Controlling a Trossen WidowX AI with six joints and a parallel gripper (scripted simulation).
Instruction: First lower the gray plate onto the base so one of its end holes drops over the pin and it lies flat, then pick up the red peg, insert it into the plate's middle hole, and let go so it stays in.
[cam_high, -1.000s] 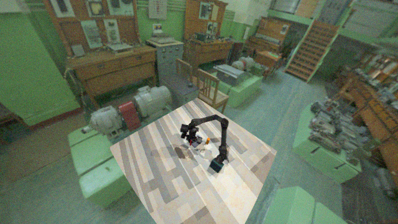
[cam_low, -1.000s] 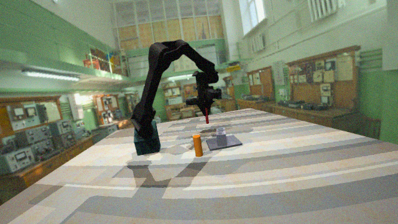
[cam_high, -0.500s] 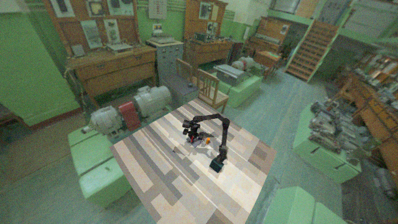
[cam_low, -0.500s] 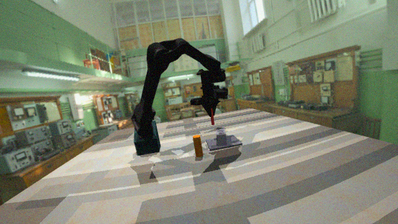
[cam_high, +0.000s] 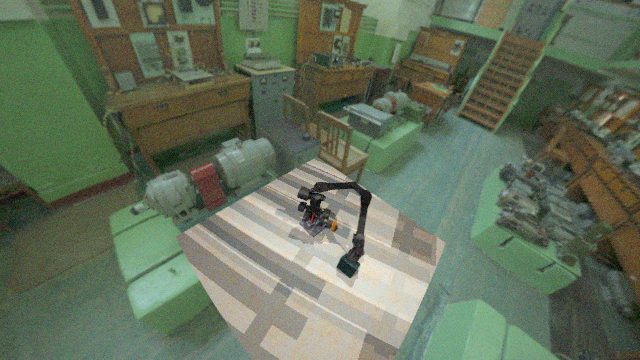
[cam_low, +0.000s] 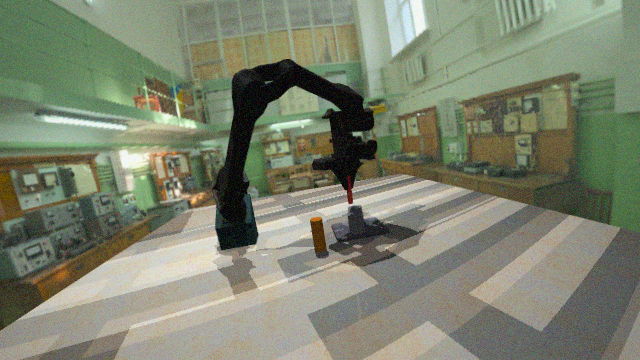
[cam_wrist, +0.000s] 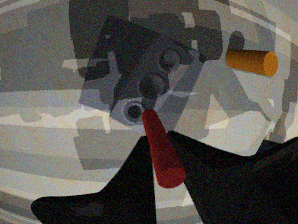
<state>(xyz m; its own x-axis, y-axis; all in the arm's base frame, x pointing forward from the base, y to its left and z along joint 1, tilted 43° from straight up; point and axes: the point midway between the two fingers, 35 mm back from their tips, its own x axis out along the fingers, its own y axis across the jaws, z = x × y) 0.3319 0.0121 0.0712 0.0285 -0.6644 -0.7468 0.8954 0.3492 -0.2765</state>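
Now: gripper tip 20 mm to the left of the gray plate and 70 mm above it. Round my gripper tip: red peg (right at my gripper tip); then orange cylinder (110 mm behind, 100 mm to the right, 70 mm below); then dark base (10 mm ahead, 10 mm to the right, 110 mm below).
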